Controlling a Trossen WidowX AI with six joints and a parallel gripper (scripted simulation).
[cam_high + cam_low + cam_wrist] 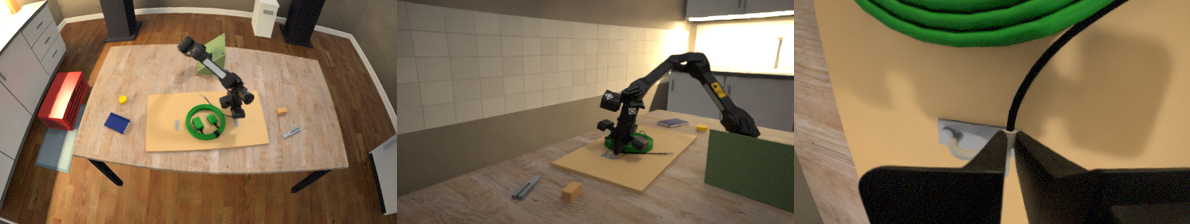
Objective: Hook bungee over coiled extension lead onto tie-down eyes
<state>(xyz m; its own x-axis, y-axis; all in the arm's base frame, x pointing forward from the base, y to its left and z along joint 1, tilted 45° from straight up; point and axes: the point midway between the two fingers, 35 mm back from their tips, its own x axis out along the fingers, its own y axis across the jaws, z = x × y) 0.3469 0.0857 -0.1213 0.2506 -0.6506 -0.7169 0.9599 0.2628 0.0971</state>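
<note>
The coiled extension lead lies 14 cm to the right of my hand, 5 cm ahead of it and 3 cm below it. Round my hand: grey clamp 33 cm to the left, 8 cm ahead, 5 cm below; then yellow disc 62 cm to the right, 7 cm behind, 5 cm below.
</note>
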